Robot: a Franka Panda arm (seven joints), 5 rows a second.
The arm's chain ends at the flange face. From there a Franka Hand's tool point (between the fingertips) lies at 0.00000 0.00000 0.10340 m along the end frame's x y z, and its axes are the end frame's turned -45 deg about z.
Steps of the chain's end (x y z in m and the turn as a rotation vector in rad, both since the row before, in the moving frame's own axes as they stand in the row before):
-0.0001, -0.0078, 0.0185, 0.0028, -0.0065, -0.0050
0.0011, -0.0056, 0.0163, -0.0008, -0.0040, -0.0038
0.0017, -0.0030, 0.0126, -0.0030, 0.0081, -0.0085
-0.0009, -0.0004, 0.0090, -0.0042, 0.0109, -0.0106
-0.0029, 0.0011, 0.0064, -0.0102, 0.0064, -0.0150
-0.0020, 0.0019, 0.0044, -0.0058, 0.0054, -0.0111
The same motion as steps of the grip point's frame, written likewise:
0.0052, -0.0063, 0.0185, 0.0066, -0.0026, -0.0050
0.0044, -0.0034, 0.0163, 0.0023, -0.0034, -0.0038
0.0037, -0.0001, 0.0126, -0.0078, 0.0036, -0.0085
0.0001, 0.0002, 0.0090, -0.0107, 0.0047, -0.0106
-0.0031, -0.0001, 0.0064, -0.0117, -0.0027, -0.0150
-0.0028, 0.0007, 0.0044, -0.0079, -0.0003, -0.0111

